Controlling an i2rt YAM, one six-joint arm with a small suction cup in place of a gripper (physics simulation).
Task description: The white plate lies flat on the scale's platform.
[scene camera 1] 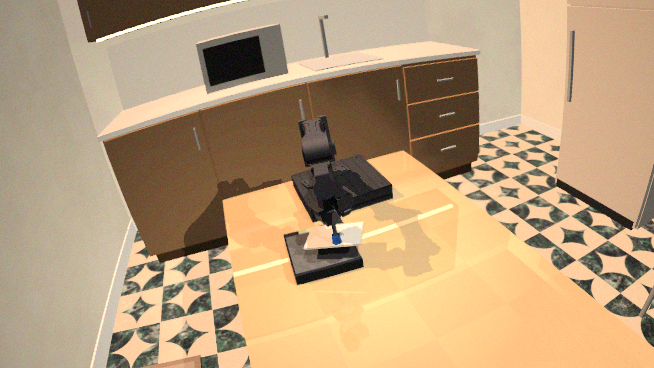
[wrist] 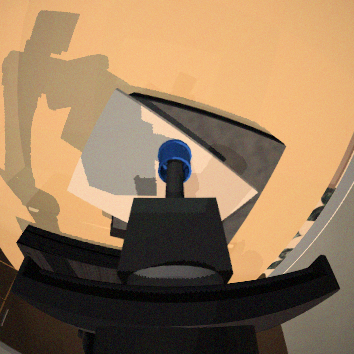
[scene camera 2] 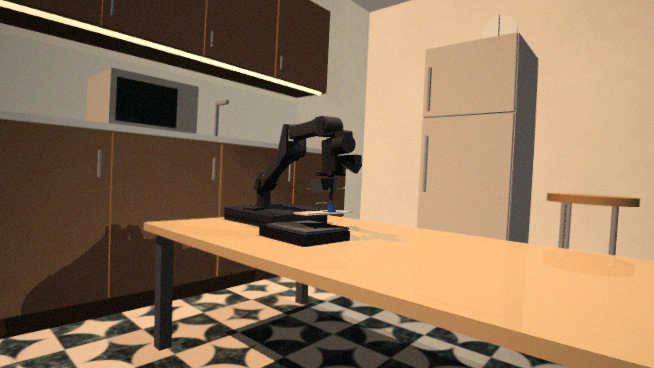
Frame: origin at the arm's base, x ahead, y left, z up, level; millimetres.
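Seen in the pictures: hand, its tool point: (scene camera 1: 337, 244) (wrist: 174, 148) (scene camera 2: 331, 214); arm's base, origin of its link: (scene camera 2: 263, 207).
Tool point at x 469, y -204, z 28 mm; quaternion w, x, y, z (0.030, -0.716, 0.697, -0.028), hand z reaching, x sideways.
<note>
Pixels of each thing's top centre, then the offset from my tool point to it. Level surfaces: height alone.
- white plate, centre of its top: (wrist: 157, 197) (scene camera 1: 334, 232) (scene camera 2: 323, 208) dx -44, dy +15, dz +16 mm
- black scale, centre of its top: (wrist: 187, 201) (scene camera 1: 319, 244) (scene camera 2: 304, 224) dx -94, dy -21, dz -42 mm
- wooden table, height of its surface: dz -87 mm
The white plate (scene camera 1: 352, 234) (scene camera 2: 310, 213) (wrist: 110, 150) is a thin, flat, four-sided sheet. It hangs roughly level from my suction gripper (scene camera 1: 336, 240) (scene camera 2: 331, 207) (wrist: 174, 155), whose blue cup is on its upper face. The black scale (scene camera 1: 305, 260) (scene camera 2: 305, 236) (wrist: 250, 145) stands on the table with its dark grey platform up. In scene camera 2 the plate is a little above the scale, with a gap between them. In the wrist view it covers part of the platform, is turned relative to it, and overhangs it on the arm-base side. The covered part is hidden.
The arm's black base (scene camera 1: 370, 180) (scene camera 2: 245, 214) stands on the wooden table (scene camera 1: 400, 310) (scene camera 2: 475, 270), close behind the scale. Kitchen cabinets (scene camera 1: 255, 135) (scene camera 2: 165, 185) stand behind the table. A round stool (scene camera 2: 592, 199) is at the right in scene camera 2.
</note>
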